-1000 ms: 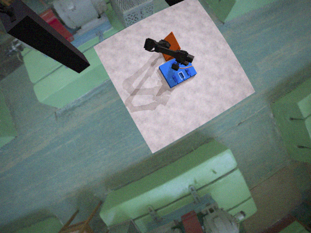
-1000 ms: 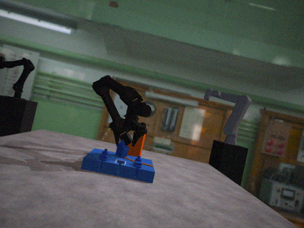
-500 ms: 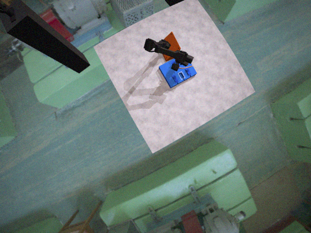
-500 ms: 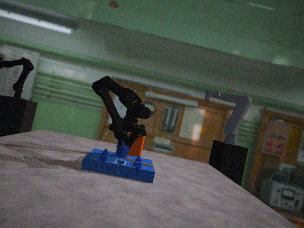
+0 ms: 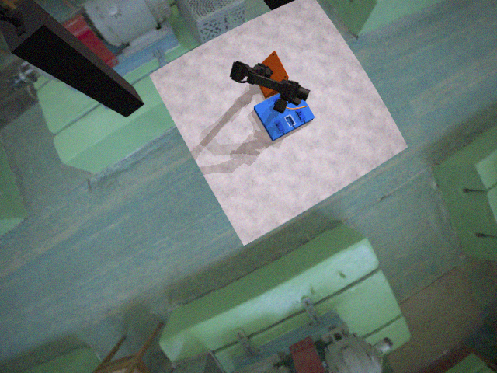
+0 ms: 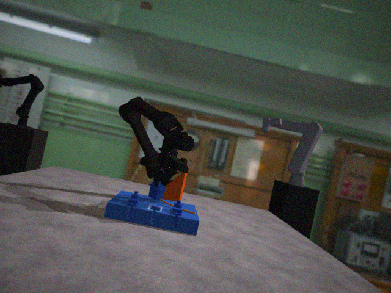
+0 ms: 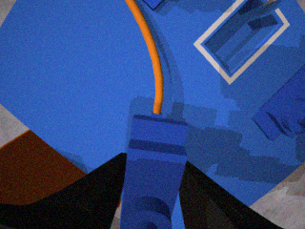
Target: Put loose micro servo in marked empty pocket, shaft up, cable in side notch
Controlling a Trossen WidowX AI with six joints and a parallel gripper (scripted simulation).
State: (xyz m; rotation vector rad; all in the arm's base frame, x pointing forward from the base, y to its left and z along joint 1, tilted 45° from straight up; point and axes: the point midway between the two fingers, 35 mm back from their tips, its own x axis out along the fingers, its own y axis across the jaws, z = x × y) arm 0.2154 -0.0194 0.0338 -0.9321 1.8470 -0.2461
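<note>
Right now the blue robot deck is 8 cm below my gripper tip.
</note>
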